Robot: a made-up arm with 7 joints.
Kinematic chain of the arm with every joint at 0, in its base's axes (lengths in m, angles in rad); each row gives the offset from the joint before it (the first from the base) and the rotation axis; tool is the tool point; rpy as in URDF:
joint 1: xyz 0 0 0.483 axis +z
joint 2: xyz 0 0 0 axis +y
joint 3: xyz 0 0 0.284 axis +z
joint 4: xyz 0.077 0 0 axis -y
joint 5: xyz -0.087 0 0.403 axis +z
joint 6: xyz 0 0 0 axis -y
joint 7: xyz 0.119 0 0 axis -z
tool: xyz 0 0 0 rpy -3.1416 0 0
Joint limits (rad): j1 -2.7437..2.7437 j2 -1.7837..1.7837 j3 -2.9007..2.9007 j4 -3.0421..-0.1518 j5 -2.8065..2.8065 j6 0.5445..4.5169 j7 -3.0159..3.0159
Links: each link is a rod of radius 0.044 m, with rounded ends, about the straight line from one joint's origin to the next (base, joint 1, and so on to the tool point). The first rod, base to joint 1, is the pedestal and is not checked.
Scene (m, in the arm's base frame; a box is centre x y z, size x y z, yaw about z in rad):
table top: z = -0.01
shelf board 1: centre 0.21 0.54 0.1 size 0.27 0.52 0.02 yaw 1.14
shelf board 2: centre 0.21 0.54 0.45 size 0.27 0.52 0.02 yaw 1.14
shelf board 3: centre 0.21 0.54 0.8 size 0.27 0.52 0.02 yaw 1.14
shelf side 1: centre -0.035 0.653 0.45 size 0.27 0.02 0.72 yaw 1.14
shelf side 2: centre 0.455 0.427 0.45 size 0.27 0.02 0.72 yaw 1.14
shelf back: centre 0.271 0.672 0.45 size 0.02 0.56 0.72 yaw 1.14
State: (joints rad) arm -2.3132 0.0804 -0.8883 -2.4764 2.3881 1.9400 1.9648
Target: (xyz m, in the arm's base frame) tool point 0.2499 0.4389 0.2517
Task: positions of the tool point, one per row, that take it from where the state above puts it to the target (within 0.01 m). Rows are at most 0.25 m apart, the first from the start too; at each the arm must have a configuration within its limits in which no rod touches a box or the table.
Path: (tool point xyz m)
1: -0.3771 -0.1661 0.3386
2: -0.2144 -0.3185 0.2987
3: -0.0036 -0.3522 0.2633
4: 0.1822 -0.2652 0.2380
5: 0.2833 -0.0950 0.2266
6: 0.2723 0.0962 0.2313
7: 0.1604 0.2441 0.2517
8: 0.2067 0.3531 0.2598
9: 0.2499 0.4389 0.2517

